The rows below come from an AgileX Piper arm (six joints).
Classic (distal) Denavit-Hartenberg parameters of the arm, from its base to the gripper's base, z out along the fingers. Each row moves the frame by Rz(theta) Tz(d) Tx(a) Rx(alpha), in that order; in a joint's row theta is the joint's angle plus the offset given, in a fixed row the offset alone. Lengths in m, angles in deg.
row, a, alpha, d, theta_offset
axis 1, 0, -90, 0.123, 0
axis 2, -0.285, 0, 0, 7.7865
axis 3, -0.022, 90, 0, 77.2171
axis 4, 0, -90, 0.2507, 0
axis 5, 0, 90, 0, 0
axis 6, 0, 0, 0.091, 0
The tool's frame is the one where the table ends.
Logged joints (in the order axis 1, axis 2, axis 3, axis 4, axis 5, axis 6), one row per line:
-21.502, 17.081, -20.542, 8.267, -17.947, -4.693
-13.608, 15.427, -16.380, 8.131, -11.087, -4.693
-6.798, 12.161, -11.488, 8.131, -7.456, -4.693
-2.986, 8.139, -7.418, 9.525, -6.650, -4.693
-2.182, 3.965, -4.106, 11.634, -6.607, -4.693
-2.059, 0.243, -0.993, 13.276, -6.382, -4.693
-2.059, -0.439, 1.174, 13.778, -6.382, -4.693
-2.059, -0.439, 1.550, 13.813, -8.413, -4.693
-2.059, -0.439, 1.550, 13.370, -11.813, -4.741
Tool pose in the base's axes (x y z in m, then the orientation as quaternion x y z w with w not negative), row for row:
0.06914, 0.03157, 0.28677, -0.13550, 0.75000, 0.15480, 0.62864
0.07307, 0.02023, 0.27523, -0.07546, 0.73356, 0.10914, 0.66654
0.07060, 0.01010, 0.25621, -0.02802, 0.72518, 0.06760, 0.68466
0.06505, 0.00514, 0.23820, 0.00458, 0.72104, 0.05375, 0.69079
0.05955, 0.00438, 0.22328, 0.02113, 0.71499, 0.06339, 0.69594
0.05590, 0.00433, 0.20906, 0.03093, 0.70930, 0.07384, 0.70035
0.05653, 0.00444, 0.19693, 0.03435, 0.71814, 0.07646, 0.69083
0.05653, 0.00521, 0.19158, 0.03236, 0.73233, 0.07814, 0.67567
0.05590, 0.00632, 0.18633, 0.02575, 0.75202, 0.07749, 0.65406
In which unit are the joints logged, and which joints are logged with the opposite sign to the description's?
The joints are logged in degrees. Opposite sign: axis 1, axis 5.
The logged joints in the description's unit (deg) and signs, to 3 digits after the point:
21.502, 17.081, -20.542, 8.267, 17.947, -4.693
13.608, 15.427, -16.380, 8.131, 11.087, -4.693
6.798, 12.161, -11.488, 8.131, 7.456, -4.693
2.986, 8.139, -7.418, 9.525, 6.650, -4.693
2.182, 3.965, -4.106, 11.634, 6.607, -4.693
2.059, 0.243, -0.993, 13.276, 6.382, -4.693
2.059, -0.439, 1.174, 13.778, 6.382, -4.693
2.059, -0.439, 1.550, 13.813, 8.413, -4.693
2.059, -0.439, 1.550, 13.370, 11.813, -4.741

